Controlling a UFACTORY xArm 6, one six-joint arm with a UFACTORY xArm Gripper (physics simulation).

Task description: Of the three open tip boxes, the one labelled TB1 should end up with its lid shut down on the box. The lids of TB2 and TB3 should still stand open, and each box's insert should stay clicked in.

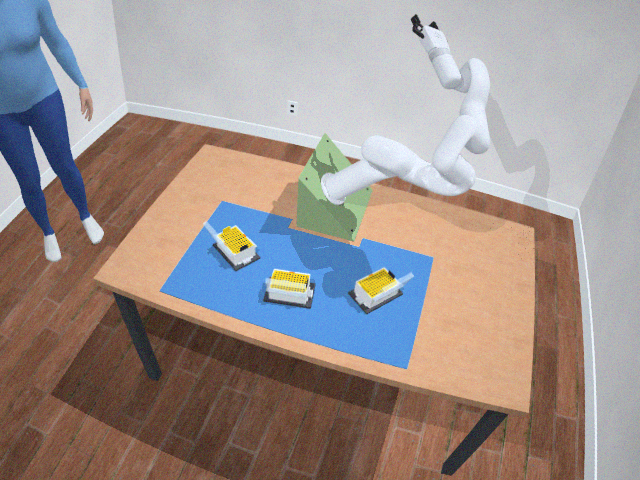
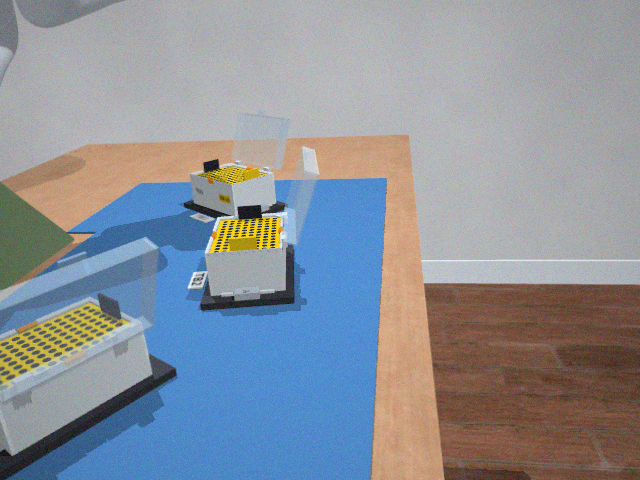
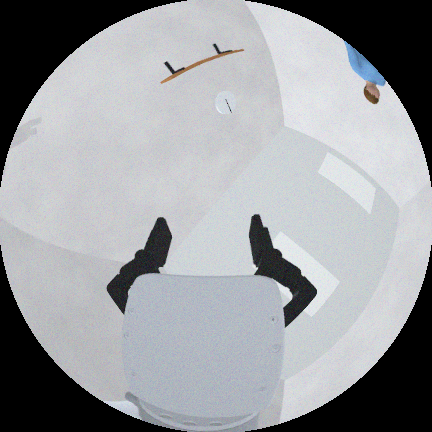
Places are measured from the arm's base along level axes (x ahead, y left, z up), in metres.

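Pixels of known places: gripper, fingertip midpoint: [image 1: 422,20] [image 3: 207,225]; arm's base, link origin: [image 1: 332,189].
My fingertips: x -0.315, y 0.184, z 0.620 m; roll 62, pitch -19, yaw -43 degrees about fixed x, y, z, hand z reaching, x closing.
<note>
Ahead of a thing's pixels: the offset from my fingertips to its top centre. "*": to the spot under its first point. Level surfaces: height alone.
Three white tip boxes with yellow perforated inserts and raised clear lids stand on dark bases. The middle box {* dz -0.679, dx +0.794, dy -0.161 m} [image 1: 288,295] [image 2: 245,273] has a card reading TB2 {* dz -0.744, dx +0.668, dy -0.198 m} [image 2: 197,280] beside it; its lid {* dz -0.622, dx +0.817, dy -0.225 m} [image 2: 305,191] is open. The left box {dz -0.680, dx +0.625, dy -0.420 m} [image 1: 240,254] [image 2: 77,392] has an open lid {dz -0.592, dx +0.693, dy -0.460 m} [image 1: 210,230] [image 2: 118,279]. The right box {dz -0.680, dx +0.621, dy +0.075 m} [image 1: 374,295] [image 2: 253,192] has an open lid {dz -0.592, dx +0.668, dy +0.139 m} [image 1: 405,280] [image 2: 261,140]. I cannot read which of these two is TB1. The inserts look seated. My gripper [image 1: 424,22] [image 3: 207,225] is open and empty, high above the table, far from the boxes.
The blue mat {dz -0.746 m} [image 1: 227,302] [image 2: 330,372] lies under the boxes on the wooden table {dz -0.749 m} [image 1: 480,310] [image 2: 403,361]. A green angled stand [image 1: 325,219] [image 2: 25,242] carries the arm base at the mat's back edge. A person [image 1: 25,67] [image 3: 362,65] stands beyond the table's left end.
</note>
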